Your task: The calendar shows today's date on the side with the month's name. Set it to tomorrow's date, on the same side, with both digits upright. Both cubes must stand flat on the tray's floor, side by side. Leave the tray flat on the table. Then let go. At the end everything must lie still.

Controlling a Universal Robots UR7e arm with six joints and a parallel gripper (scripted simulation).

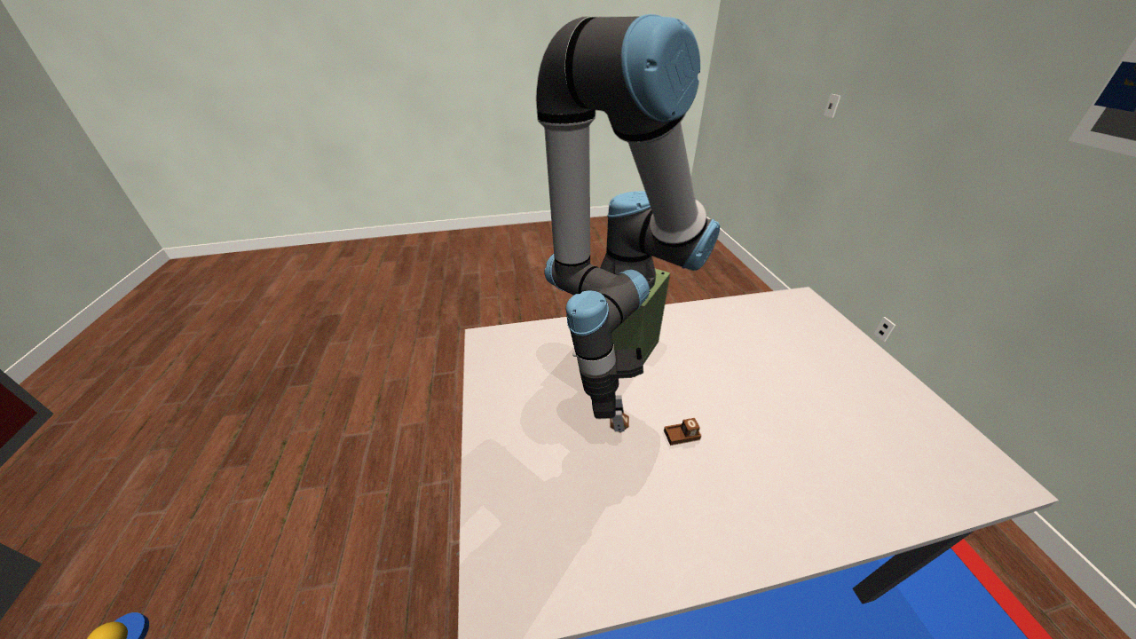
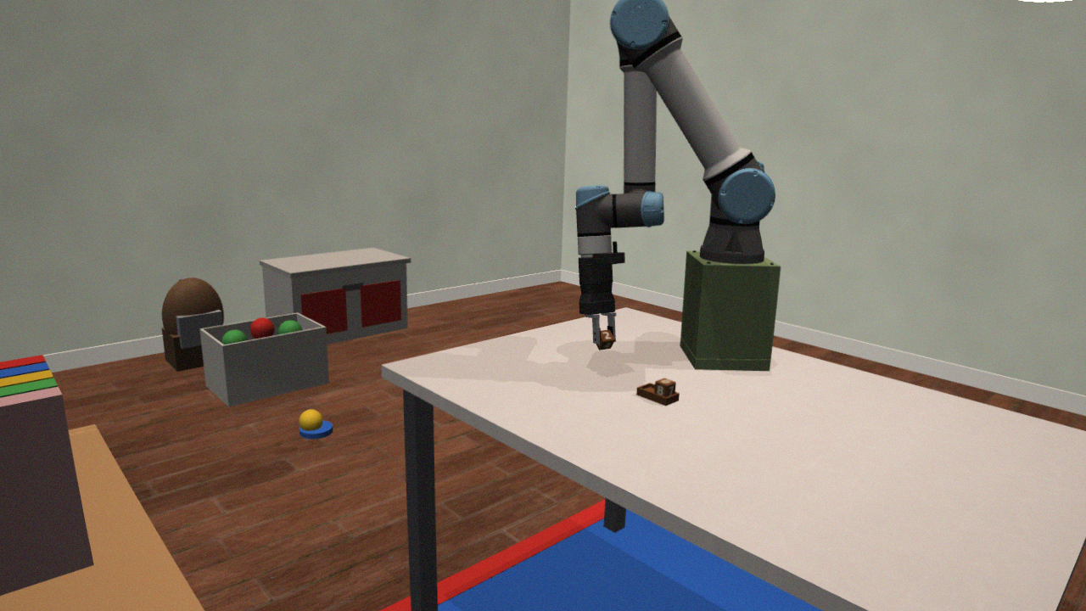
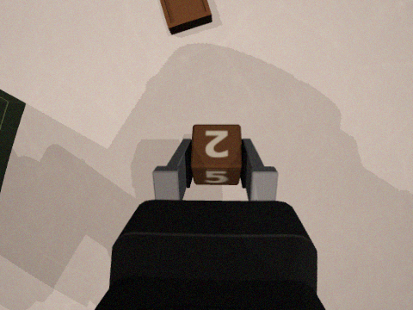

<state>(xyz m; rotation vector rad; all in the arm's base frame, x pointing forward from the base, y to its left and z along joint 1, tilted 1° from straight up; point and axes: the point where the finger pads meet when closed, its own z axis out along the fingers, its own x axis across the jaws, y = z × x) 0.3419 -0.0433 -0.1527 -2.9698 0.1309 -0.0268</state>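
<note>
My gripper is now 10 mm above the brown cube.
</note>
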